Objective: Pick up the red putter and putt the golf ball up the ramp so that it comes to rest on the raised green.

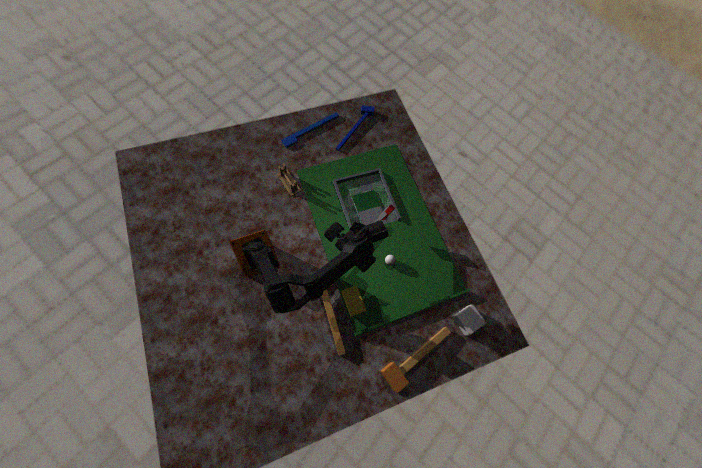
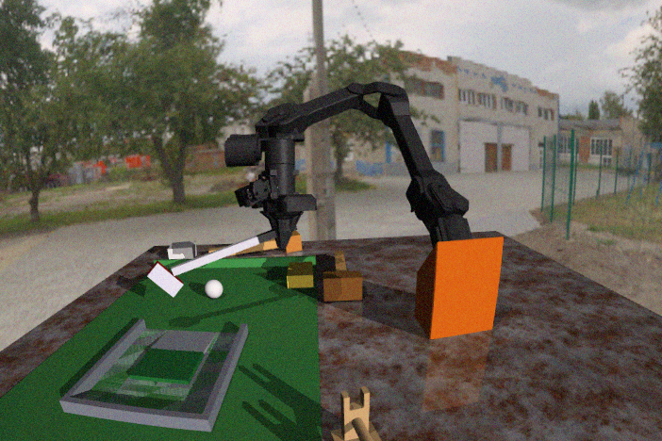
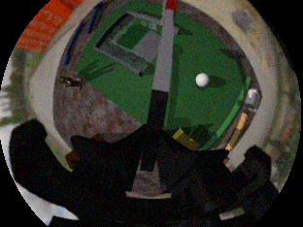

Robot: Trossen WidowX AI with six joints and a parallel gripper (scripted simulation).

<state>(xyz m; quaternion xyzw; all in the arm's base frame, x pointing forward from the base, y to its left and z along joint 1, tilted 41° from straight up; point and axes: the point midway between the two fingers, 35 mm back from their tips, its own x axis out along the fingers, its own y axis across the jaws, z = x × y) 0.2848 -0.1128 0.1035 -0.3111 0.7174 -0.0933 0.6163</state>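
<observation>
Right now my gripper tip is 40 mm past the yellow block, 160 mm to the left of it and 110 mm above it. Round my gripper tip: red putter (110 mm ahead, 40 mm to the left); then white golf ball (160 mm ahead, 80 mm to the right, 110 mm below); then green mat (190 mm ahead, 60 mm to the left, 130 mm below).
</observation>
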